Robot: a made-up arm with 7 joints.
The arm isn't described. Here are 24 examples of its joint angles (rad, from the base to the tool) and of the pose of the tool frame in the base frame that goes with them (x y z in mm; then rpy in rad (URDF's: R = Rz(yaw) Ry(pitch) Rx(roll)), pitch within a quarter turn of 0, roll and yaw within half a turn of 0).
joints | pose
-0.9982 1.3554 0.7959 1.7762 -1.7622 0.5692 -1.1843 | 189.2 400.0 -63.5 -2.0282 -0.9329 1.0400
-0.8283 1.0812 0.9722 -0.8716 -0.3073 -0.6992 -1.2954 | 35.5 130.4 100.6 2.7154 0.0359 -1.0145
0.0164 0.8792 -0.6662 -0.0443 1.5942 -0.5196 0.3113 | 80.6 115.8 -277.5 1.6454 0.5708 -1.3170
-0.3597 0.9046 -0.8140 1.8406 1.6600 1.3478 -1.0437 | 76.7 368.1 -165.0 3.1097 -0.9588 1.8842
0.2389 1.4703 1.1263 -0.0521 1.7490 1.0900 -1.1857 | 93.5 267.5 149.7 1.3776 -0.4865 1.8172
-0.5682 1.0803 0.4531 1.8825 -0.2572 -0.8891 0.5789 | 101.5 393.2 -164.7 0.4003 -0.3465 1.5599
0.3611 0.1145 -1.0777 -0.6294 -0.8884 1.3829 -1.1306 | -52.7 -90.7 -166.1 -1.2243 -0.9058 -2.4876
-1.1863 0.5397 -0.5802 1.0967 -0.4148 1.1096 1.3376 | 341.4 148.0 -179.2 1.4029 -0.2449 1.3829
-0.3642 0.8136 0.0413 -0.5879 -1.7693 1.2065 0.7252 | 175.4 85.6 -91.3 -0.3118 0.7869 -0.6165
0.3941 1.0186 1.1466 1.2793 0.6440 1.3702 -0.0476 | -164.4 372.9 -103.1 1.8397 0.0024 3.1032
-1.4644 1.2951 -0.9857 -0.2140 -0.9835 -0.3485 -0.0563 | 274.5 64.8 65.4 0.7365 -0.3553 -1.0816
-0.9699 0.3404 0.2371 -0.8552 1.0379 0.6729 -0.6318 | 180.3 109.2 67.8 0.8360 -0.7481 0.1886
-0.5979 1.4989 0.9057 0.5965 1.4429 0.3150 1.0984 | 108.4 375.9 157.6 -1.5998 -1.1380 -1.6569
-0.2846 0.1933 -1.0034 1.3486 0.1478 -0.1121 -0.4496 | 48.8 83.1 -406.3 -1.0662 1.2108 -2.3522
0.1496 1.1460 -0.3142 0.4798 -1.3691 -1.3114 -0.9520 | 106.1 315.1 -156.1 0.4675 -0.1929 -0.6122
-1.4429 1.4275 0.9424 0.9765 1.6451 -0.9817 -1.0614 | 163.5 362.4 159.4 1.8330 0.3034 0.4596
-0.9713 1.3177 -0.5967 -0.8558 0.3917 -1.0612 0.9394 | 121.4 50.6 -9.6 1.9823 -0.6529 -2.5891
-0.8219 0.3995 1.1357 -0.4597 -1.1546 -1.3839 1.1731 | 88.3 241.4 -26.5 -2.8407 0.4994 1.6735
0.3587 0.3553 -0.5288 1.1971 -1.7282 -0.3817 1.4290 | -161.3 181.3 -348.9 1.1516 -0.1964 2.7101
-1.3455 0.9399 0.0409 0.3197 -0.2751 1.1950 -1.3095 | 324.3 209.1 77.5 -0.1631 0.3705 -0.9382
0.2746 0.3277 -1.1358 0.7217 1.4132 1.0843 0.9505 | -81.2 77.9 -350.4 2.2773 0.2373 -0.4026
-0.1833 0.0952 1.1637 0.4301 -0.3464 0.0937 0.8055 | 70.5 264.8 -291.6 0.1990 0.4891 2.0429
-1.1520 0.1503 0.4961 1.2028 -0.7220 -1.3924 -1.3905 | 336.2 120.0 -136.0 0.7085 -0.9878 -0.8768
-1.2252 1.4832 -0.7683 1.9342 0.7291 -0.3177 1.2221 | 110.0 436.6 10.0 2.4225 -0.8205 0.4885
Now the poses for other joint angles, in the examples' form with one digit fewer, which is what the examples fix.
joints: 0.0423 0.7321 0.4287 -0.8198 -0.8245 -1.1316 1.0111
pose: 84 162 -8 -1.720 -0.681 1.405
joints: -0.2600 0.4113 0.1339 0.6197 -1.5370 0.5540 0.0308
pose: 186 168 -302 -1.446 0.720 -0.324
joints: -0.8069 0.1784 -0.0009 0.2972 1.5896 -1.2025 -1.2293
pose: 289 -5 -143 2.489 1.199 -0.480
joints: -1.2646 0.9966 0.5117 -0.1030 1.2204 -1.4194 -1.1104
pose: 208 153 131 2.975 0.064 -0.027
